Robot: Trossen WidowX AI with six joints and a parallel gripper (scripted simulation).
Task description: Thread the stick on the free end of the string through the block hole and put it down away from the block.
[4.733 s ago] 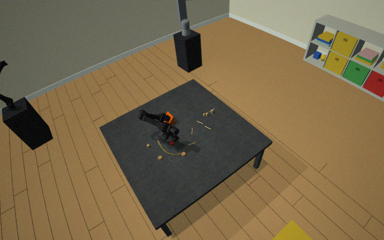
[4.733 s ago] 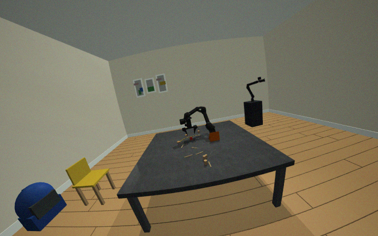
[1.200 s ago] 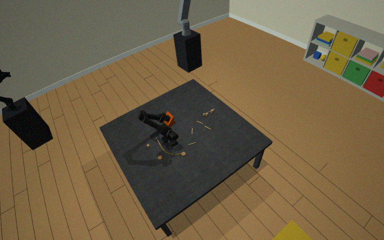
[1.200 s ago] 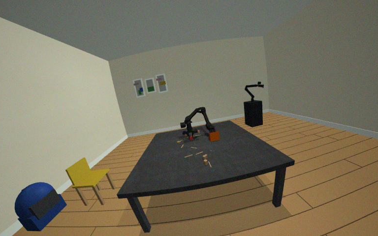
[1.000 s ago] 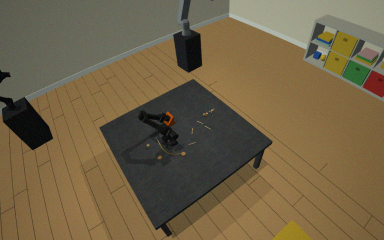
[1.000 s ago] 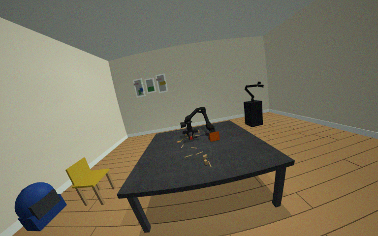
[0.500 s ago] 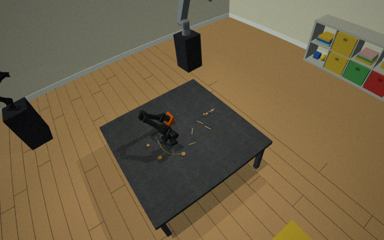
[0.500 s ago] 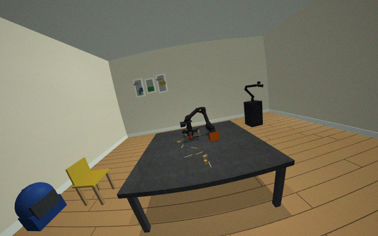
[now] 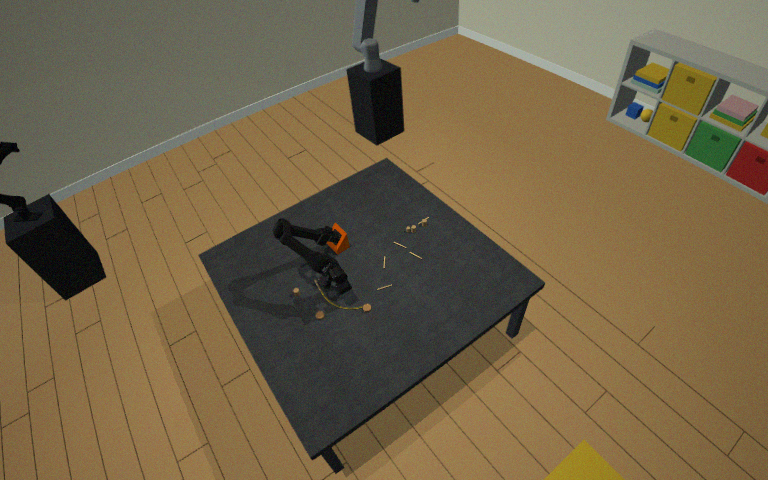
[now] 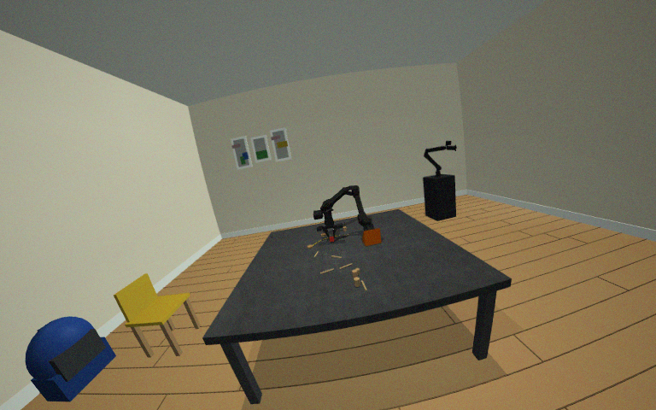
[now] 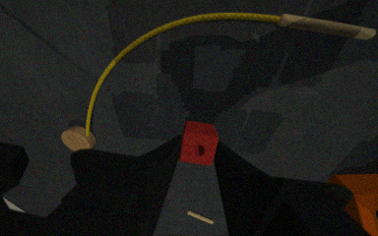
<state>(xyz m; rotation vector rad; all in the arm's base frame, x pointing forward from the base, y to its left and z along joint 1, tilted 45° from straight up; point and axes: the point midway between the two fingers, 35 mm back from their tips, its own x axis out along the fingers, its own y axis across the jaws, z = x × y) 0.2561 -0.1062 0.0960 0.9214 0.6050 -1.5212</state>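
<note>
The thin wooden stick is 90 mm to the right of my gripper tip, 90 mm behind it and 30 mm below it. From my gripper tip the other things lie so: red block: right at my gripper tip; then round wooden button: 170 mm ahead, 20 mm below, 10 mm to the left.
</note>
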